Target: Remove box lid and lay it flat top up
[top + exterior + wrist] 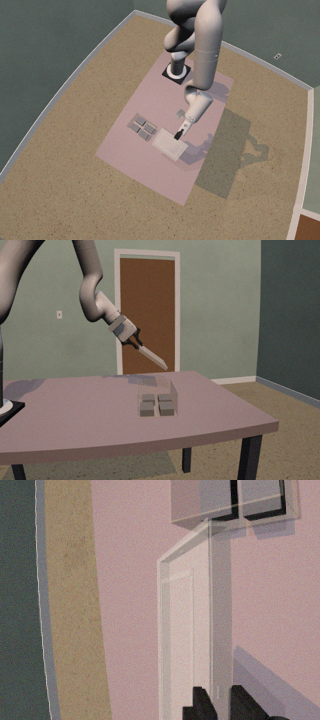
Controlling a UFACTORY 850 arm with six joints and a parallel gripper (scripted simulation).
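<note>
Now: hand 6 cm short of the see-through lid, 3 cm to the left of it and 5 cm above it. Also, from my hand: clear plastic box 2 cm behind, 27 cm to the right, 18 cm below.
</note>
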